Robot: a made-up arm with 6 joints. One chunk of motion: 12 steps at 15 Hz.
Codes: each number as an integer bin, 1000 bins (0 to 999) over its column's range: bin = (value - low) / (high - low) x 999, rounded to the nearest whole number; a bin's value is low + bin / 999 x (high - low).
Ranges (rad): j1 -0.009..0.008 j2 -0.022..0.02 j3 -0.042..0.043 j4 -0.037..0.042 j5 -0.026..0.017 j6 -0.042..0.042
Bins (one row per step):
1: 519 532 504 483 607 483
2: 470 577 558 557 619 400
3: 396 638 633 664 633 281
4: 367 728 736 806 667 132
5: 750 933 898 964 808 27
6: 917 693 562 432 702 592
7: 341 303 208 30 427 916
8: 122 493 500 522 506 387
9: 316 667 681 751 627 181
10: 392 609 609 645 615 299
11: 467 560 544 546 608 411
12: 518 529 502 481 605 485
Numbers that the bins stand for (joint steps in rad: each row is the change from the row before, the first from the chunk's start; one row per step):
1: -0.00017 0.00037 0.00088 0.00120 0.00013 -0.00139
2: -0.00100 0.00226 0.00548 0.00705 0.00064 -0.00837
3: -0.00226 0.00482 0.01186 0.01551 0.00125 -0.01837
4: -0.00275 0.00861 0.02062 0.02674 0.00271 -0.03090
5: 0.00376 0.01723 0.03441 0.03923 0.00878 -0.03973
6: 0.00660 0.00714 0.00582 -0.00284 0.00422 0.00778
7: -0.00320 -0.00926 -0.02430 -0.03463 -0.00762 0.03502
8: -0.00692 -0.00127 0.00054 0.00428 -0.00422 -0.00946
9: -0.00362 0.00604 0.01594 0.02239 0.00099 -0.02678
10: -0.00233 0.00360 0.00982 0.01401 0.00047 -0.01686
11: -0.00105 0.00154 0.00429 0.00618 0.00017 -0.00744
12: -0.00019 0.00024 0.00071 0.00104 0.00004 -0.00122

